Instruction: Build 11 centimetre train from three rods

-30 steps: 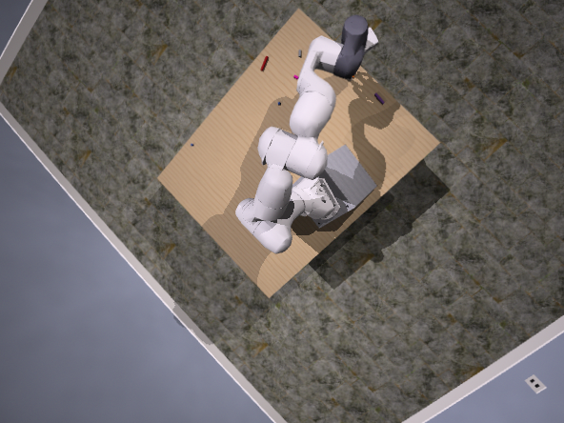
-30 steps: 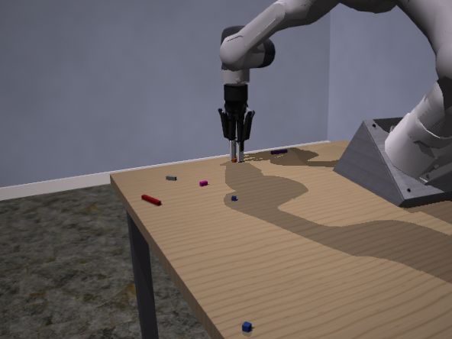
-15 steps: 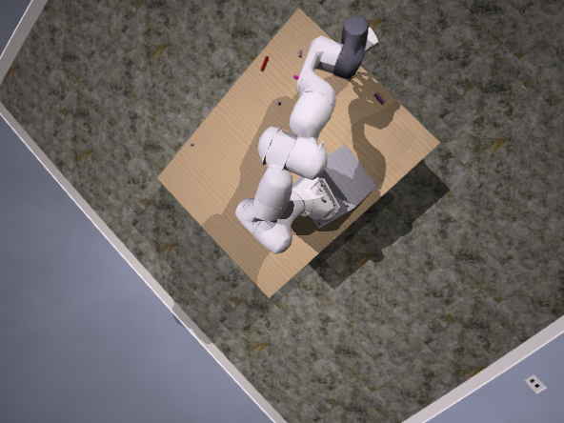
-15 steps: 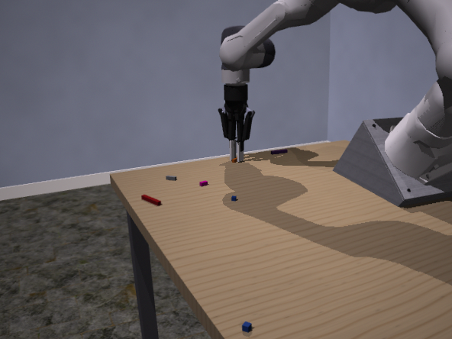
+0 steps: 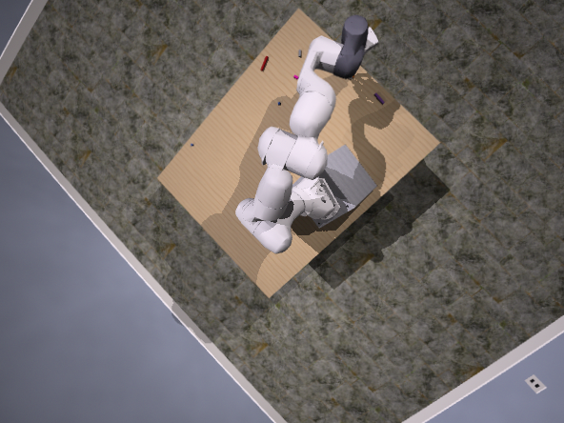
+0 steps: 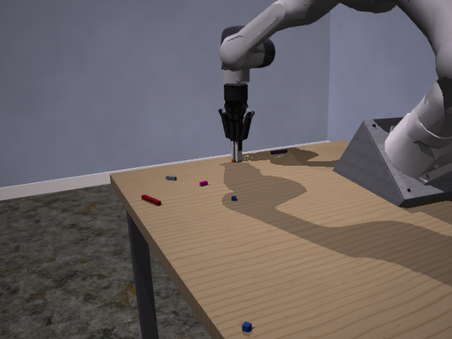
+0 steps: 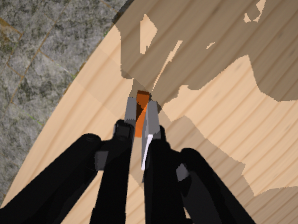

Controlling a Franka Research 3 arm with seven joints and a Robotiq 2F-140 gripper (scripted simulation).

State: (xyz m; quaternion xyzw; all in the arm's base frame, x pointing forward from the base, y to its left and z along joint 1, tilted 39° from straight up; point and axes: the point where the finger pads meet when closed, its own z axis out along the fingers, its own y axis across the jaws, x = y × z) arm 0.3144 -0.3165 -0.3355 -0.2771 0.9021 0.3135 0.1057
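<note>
Now: the orange rod 30 mm below my hand. Also, from my hand: magenta rod (170 mm ahead, 190 mm to the left, 30 mm below); purple rod (170 mm behind, 40 mm to the right, 30 mm below); grey rod (240 mm ahead, 110 mm to the left, 30 mm below).
</note>
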